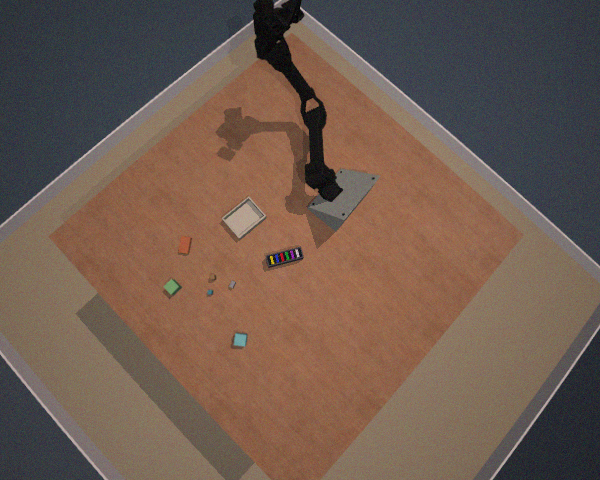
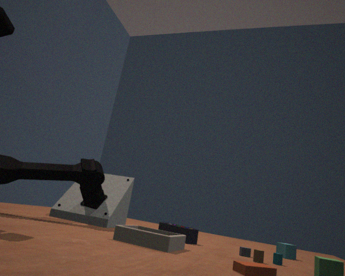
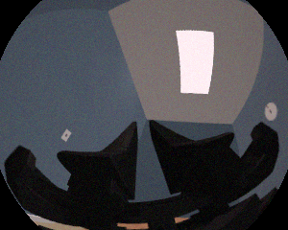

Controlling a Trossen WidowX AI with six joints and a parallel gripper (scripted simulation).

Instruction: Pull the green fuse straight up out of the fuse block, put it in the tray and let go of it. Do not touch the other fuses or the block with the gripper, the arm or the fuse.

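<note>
The green fuse lies 490 mm ahead of my gripper tip, 440 mm to the left of it and 460 mm below it. Also, from my gripper tip: purple fuse 470 mm ahead, 450 mm to the left, 460 mm below; white fuse 450 mm ahead, 460 mm to the left, 460 mm below; grey tray 490 mm ahead, 220 mm to the left, 480 mm below.
</note>
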